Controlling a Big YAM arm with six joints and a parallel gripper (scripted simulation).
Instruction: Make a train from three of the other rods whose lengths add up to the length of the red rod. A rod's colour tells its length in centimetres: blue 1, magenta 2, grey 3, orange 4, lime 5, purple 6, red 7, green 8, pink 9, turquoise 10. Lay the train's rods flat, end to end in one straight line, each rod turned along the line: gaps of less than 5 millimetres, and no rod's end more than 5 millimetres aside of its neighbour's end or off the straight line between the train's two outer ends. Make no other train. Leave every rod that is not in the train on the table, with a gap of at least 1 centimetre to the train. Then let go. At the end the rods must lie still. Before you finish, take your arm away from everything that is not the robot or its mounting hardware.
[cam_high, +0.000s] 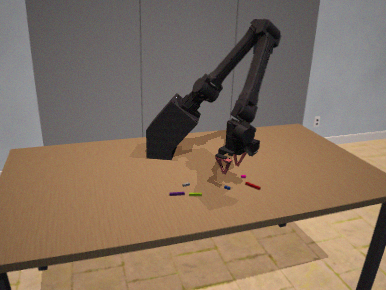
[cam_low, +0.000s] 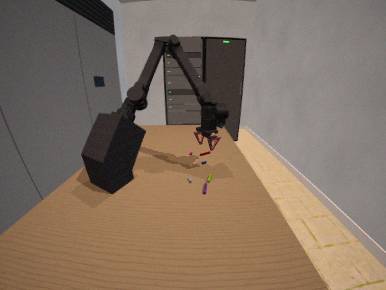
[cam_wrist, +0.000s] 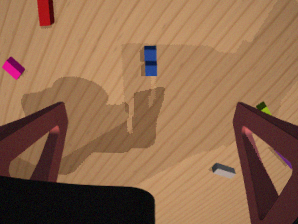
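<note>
Right now my hand is 15 cm to the left of the lime rod, 9 cm above it and 1 cm short of it. From my hand the other things lie so: grey rod (16 cm to the right, 9 cm below, 8 cm behind); magenta rod (11 cm to the left, 9 cm below, 8 cm behind); red rod (11 cm to the left, 9 cm below, 1 cm ahead).
</note>
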